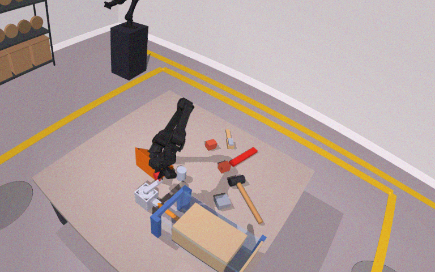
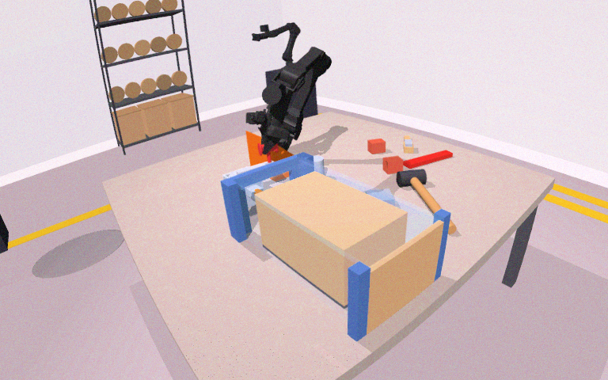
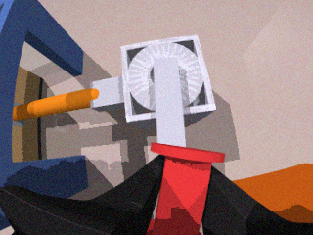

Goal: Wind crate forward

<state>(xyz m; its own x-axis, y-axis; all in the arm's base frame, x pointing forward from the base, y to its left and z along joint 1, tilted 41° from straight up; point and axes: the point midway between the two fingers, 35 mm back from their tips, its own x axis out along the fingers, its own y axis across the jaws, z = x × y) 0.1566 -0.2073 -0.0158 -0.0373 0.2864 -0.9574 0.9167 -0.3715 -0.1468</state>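
Right now my gripper tip is 2 cm past the grey hand winch, 9 cm to the left of it and 10 cm above it. Also, from my gripper tip: red knob: 1 cm ahead, 2 cm to the left; then blue steel frame: 15 cm ahead, 10 cm to the right, 3 cm below; then winch handle: 2 cm to the right, 3 cm below.
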